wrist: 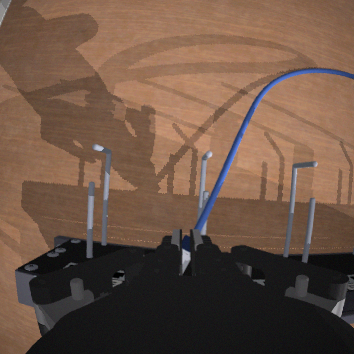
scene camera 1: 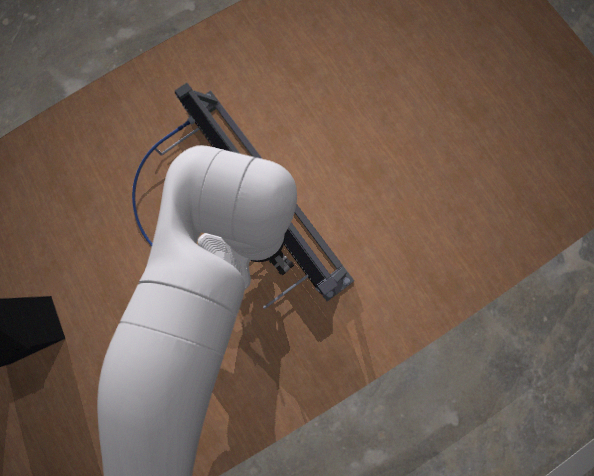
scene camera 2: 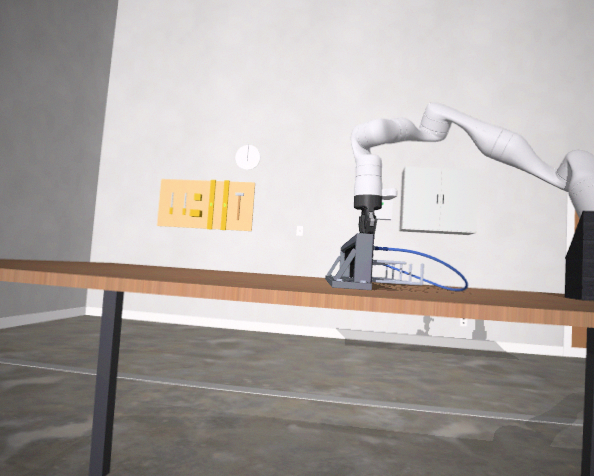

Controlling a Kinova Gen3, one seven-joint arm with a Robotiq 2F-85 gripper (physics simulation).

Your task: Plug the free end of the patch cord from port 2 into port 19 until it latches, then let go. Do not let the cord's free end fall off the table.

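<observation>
My gripper [scene camera 1: 284,264] [scene camera 2: 367,231] [wrist: 185,241] is nearly closed, with a narrow gap between its fingers. It hangs just above the patch panel's top edge, toward one end. The dark patch panel [scene camera 1: 306,258] [scene camera 2: 365,260] stands upright on the table. The blue patch cord [scene camera 1: 134,192] [scene camera 2: 452,265] [wrist: 231,150] loops out in front of it. One cord end meets the panel near its upper left in scene camera 1. In the wrist view, the blue boot [wrist: 186,243] and pale plug of the other end show through the finger gap, apparently below the fingers. Its port number and latch are hidden.
Thin grey cable-guide rods [scene camera 1: 285,291] [scene camera 2: 422,274] [wrist: 290,210] stick out from the panel's front, on both sides of the gripper. The wooden table [scene camera 1: 425,150] [scene camera 2: 200,280] has its edge beyond the panel's lower end. A black base block [scene camera 1: 30,327] [scene camera 2: 580,260] stands on it.
</observation>
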